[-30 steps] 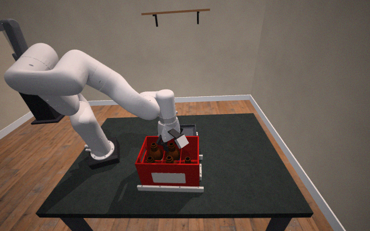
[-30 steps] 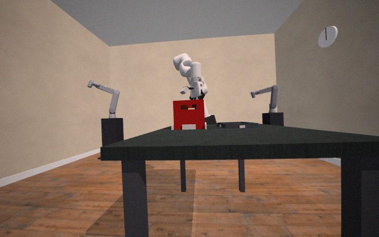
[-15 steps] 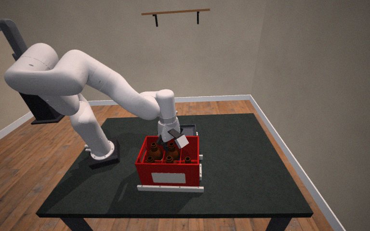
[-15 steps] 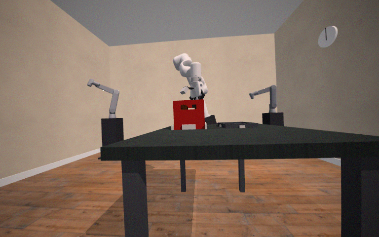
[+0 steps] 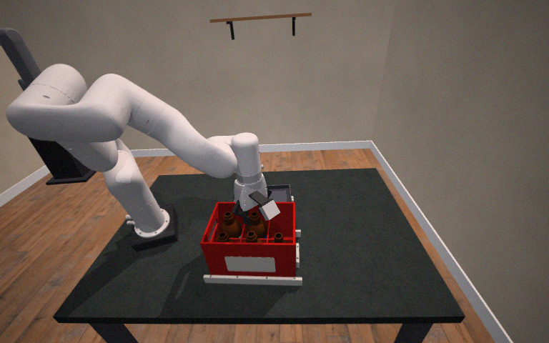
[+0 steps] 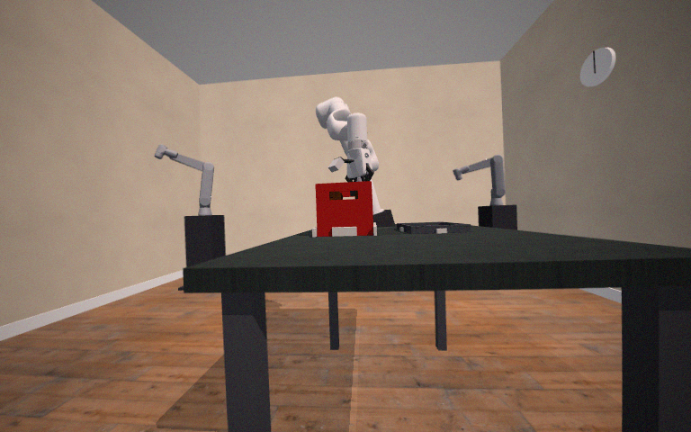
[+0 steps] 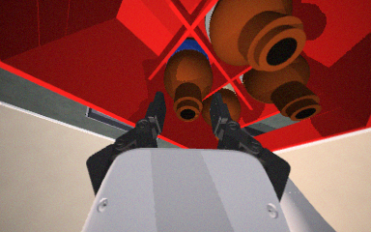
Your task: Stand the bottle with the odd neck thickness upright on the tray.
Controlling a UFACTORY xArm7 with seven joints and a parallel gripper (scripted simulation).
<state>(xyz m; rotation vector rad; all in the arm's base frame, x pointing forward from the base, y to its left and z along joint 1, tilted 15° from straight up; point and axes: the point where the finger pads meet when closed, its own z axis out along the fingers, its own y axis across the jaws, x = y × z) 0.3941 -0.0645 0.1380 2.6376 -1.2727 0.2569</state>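
The crate is 10 mm behind my hand, 40 mm to the right of it and 70 mm below it. The rest, counted from my hand: tray (20 mm ahead, 250 mm to the left, 150 mm below).
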